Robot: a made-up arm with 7 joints.
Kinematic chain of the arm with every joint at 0, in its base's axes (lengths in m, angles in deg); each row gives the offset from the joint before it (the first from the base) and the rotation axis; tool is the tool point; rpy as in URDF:
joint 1: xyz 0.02 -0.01 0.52 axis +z
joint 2: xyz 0 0.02 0.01 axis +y
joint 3: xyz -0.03 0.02 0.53 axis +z
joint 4: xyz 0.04 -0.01 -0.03 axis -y
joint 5: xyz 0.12 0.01 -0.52 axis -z
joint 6: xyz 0 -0.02 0 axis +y
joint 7: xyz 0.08 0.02 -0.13 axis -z
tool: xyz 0 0 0.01 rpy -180 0 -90
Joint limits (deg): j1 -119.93..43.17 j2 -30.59..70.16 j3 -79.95..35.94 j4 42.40..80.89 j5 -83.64..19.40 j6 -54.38..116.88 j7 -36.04..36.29
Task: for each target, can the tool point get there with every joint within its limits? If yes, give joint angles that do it. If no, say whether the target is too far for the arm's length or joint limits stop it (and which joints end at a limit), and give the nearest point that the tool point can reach.
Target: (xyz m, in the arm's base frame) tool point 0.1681 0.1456 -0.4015
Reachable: no: joint limits stop it (at a limit: joint 2) | nearest point 0.2392 0.2203 0.0309 | short by 0.445 m
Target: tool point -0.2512 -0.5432 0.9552
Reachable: yes | joints -30.00 -17.50 -67.96 75.96 -42.71 75.15 -4.92
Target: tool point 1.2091 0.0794 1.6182
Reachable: no: too far | nearest point 0.7047 0.0415 1.1566 | short by 0.685 m
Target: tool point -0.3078 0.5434 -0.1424
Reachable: no: joint limits stop it (at a limit: joint 1, joint 2, joint 3) | nearest point -0.0645 0.4664 0.1507 | short by 0.389 m
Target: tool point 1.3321 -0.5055 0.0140
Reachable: no: too far | nearest point 0.8448 -0.3215 0.2403 | short by 0.568 m
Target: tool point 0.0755 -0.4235 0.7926
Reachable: yes | joints -61.56 -22.19 -20.80 47.69 -1.05 73.49 0.07
